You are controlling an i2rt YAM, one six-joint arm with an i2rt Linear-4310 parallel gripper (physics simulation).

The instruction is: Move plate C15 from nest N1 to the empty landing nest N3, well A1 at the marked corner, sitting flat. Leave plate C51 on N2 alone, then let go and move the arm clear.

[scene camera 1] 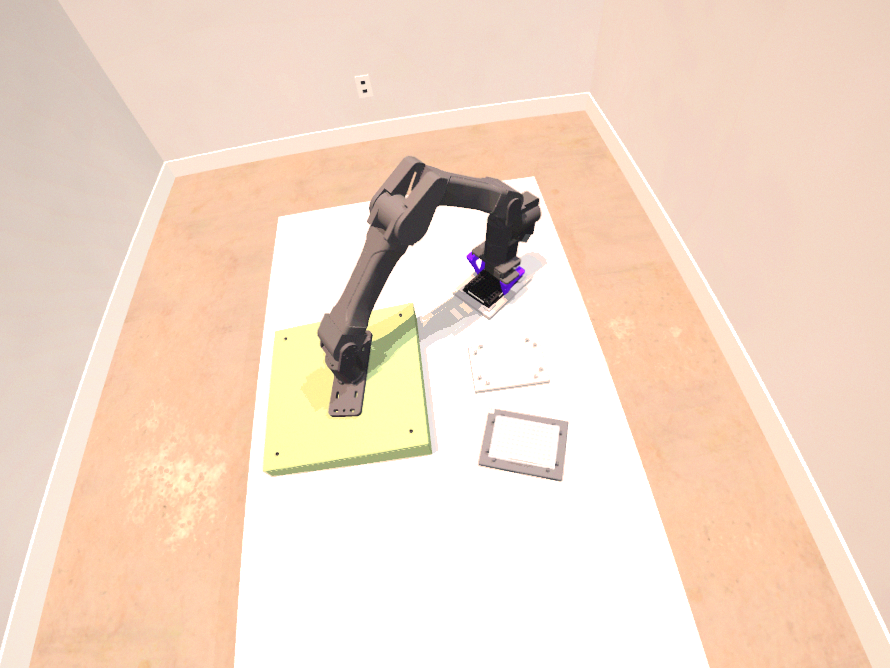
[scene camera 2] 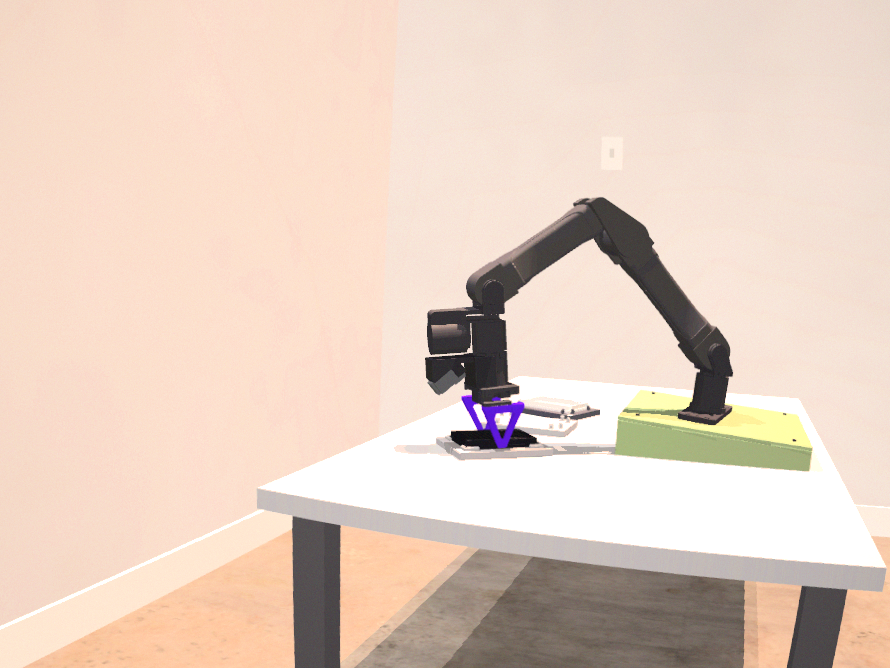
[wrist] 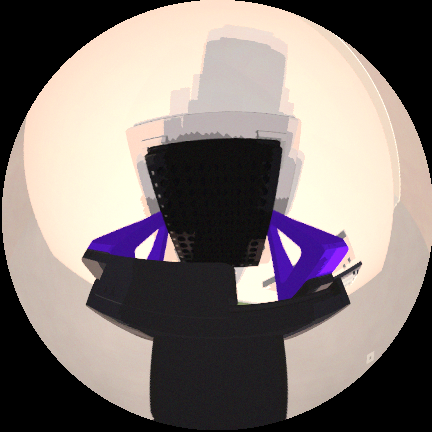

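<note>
A black well plate lies flat, low in a pale nest at the far end of the row in scene camera 1. My gripper points down over it, its purple fingers shut on the plate's two opposite sides. The middle nest is white with small pegs and holds no plate. A white plate lies in the dark grey nest. Plate labels, nest labels and the A1 mark are not readable.
The arm stands on a yellow-green base block, beside the row of nests. All of it is on a white table. The black plate's nest is near the table's right edge in scene camera 1. Walls stand beyond the table.
</note>
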